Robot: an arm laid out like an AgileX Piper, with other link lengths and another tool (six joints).
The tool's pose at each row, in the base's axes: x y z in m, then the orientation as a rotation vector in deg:
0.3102, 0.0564, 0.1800, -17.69, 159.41, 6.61
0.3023, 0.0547, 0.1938, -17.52, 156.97, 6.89
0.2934, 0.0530, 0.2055, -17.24, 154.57, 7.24
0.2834, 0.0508, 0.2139, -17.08, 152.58, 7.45
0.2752, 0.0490, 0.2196, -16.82, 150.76, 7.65
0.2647, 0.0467, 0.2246, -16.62, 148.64, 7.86
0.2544, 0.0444, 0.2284, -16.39, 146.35, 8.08
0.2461, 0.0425, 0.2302, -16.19, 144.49, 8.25
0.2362, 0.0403, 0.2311, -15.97, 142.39, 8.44
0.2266, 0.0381, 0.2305, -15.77, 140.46, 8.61
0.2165, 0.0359, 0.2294, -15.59, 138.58, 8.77
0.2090, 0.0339, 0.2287, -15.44, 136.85, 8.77
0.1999, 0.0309, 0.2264, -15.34, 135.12, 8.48
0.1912, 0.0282, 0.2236, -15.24, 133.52, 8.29
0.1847, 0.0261, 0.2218, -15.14, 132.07, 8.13
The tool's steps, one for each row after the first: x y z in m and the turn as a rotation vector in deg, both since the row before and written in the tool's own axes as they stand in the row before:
0.0029, 0.0007, -0.0157, -0.01, -2.44, -0.12
0.0039, 0.0009, -0.0142, -0.05, -2.42, -0.03
0.0058, 0.0005, -0.0119, 0.00, -1.99, -0.09
0.0049, 0.0004, -0.0089, 0.01, -1.84, 0.00
0.0070, 0.0004, -0.0095, 0.00, -2.13, -0.08
0.0071, 0.0003, -0.0086, 0.01, -2.30, -0.07
0.0062, 0.0002, -0.0061, 0.01, -1.87, -0.05
0.0078, 0.0002, -0.0065, 0.01, -2.11, -0.06
0.0082, 0.0001, -0.0054, 0.01, -1.94, -0.06
0.0087, 0.0002, -0.0056, 0.00, -1.89, -0.07
0.0063, -0.0002, -0.0045, 0.10, -1.73, -0.11
0.0086, -0.0008, -0.0048, 0.30, -1.71, -0.23
0.0085, -0.0007, -0.0044, 0.22, -1.59, -0.19
0.0060, -0.0006, -0.0036, 0.20, -1.44, -0.16

